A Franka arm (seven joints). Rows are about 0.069 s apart.
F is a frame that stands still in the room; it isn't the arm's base.
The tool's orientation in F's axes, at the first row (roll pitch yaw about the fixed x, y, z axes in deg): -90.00 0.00 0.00
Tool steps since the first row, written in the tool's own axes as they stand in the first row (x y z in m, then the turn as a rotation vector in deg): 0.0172 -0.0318 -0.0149 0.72 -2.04 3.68; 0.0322 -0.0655 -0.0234 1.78 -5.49 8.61; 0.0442 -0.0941 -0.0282 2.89 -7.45 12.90; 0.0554 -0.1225 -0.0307 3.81 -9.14 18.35; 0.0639 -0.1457 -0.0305 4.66 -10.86 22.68; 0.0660 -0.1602 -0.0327 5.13 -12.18 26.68; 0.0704 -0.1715 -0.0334 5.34 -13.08 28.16; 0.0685 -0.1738 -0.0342 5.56 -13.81 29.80; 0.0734 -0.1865 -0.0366 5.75 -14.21 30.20; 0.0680 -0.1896 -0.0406 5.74 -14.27 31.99; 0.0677 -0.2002 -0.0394 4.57 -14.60 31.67; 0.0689 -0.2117 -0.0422 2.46 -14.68 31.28
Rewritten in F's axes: 0.0172 -0.0149 0.0318 0.72 3.68 2.04; 0.0322 -0.0234 0.0655 1.78 8.61 5.49; 0.0442 -0.0282 0.0941 2.89 12.90 7.45; 0.0554 -0.0307 0.1225 3.81 18.35 9.14; 0.0639 -0.0305 0.1457 4.66 22.68 10.86; 0.0660 -0.0327 0.1602 5.13 26.68 12.18; 0.0704 -0.0334 0.1715 5.34 28.16 13.08; 0.0685 -0.0342 0.1738 5.56 29.80 13.81; 0.0734 -0.0366 0.1865 5.75 30.20 14.21; 0.0680 -0.0406 0.1896 5.74 31.99 14.27; 0.0677 -0.0394 0.2002 4.57 31.67 14.60; 0.0689 -0.0422 0.2117 2.46 31.28 14.68
